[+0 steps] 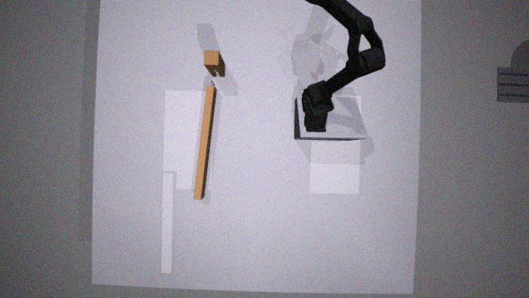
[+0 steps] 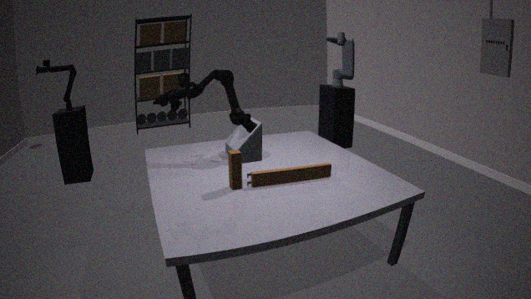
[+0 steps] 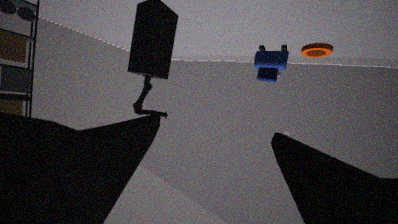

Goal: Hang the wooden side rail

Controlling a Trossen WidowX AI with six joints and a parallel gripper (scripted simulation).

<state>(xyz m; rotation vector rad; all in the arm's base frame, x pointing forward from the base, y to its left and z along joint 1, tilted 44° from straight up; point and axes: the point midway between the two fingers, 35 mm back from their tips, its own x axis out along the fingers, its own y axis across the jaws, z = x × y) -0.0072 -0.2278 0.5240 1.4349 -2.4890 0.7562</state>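
Right now the wooden headboard post is 38 cm ahead of my gripper tip, 34 cm to the left of it and 31 cm below it.
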